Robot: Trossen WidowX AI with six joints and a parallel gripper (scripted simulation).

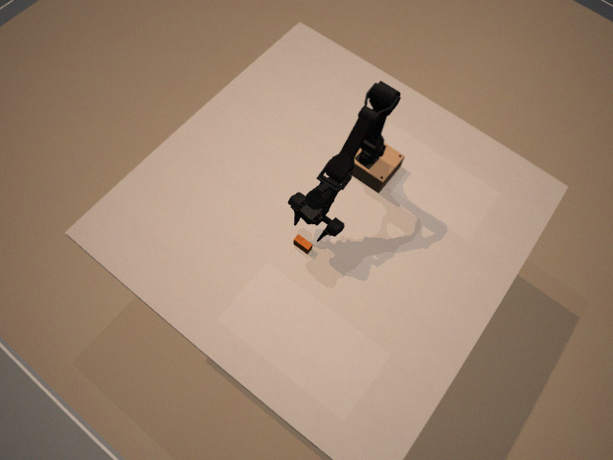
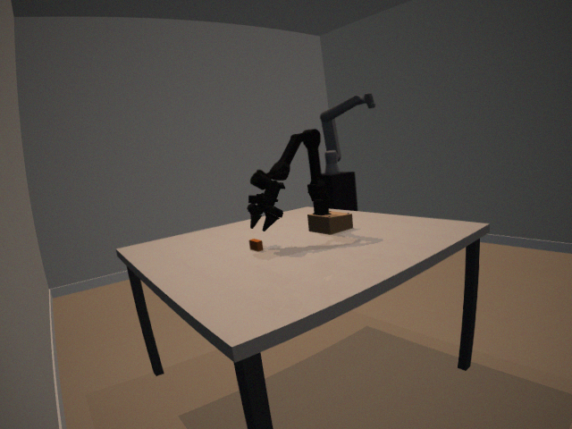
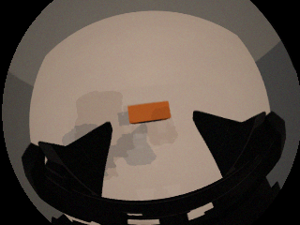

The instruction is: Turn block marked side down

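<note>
My gripper tip is 1 cm short of the block and 6 cm above it.
</note>
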